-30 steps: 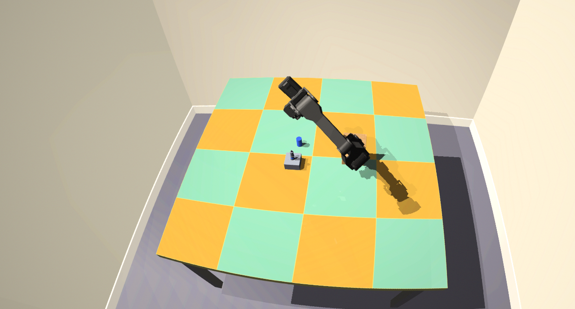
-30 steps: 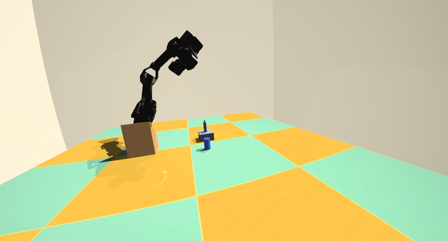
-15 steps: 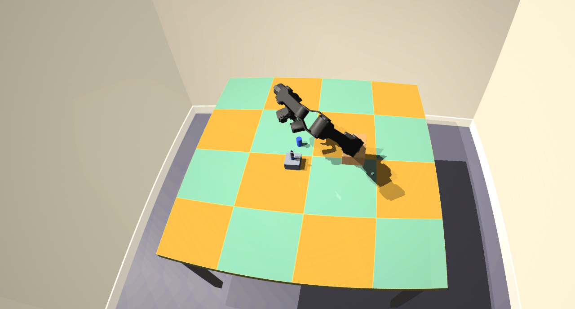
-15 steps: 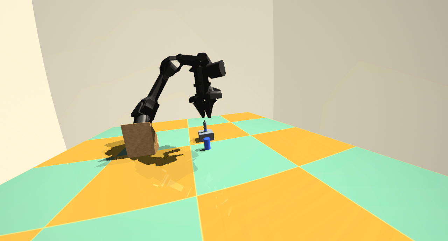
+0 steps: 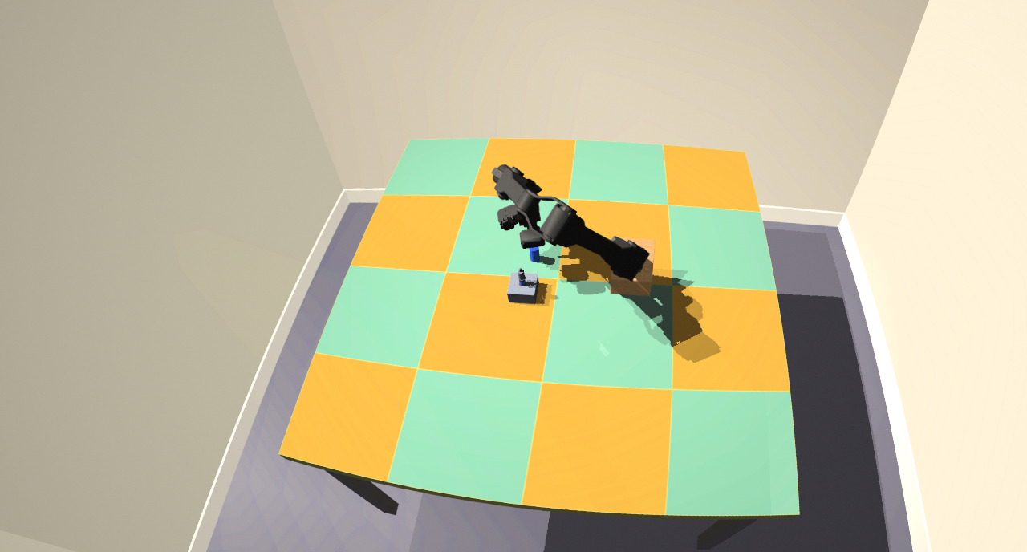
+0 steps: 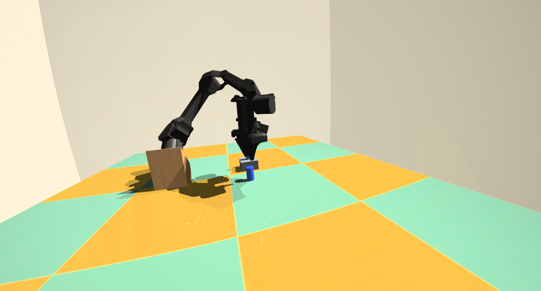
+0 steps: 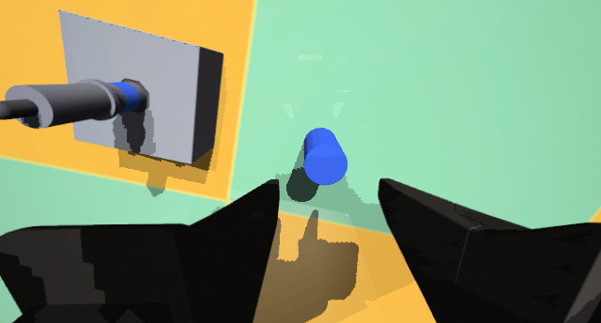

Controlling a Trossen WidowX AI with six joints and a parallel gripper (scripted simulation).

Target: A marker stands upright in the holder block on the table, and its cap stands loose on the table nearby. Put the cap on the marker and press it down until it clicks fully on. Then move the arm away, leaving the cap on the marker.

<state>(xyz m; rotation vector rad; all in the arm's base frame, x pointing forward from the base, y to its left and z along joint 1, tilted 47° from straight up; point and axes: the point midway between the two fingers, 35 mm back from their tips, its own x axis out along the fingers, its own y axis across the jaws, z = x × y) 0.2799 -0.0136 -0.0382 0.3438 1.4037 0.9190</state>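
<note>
The marker cap is 6 cm below my gripper tip.
</note>
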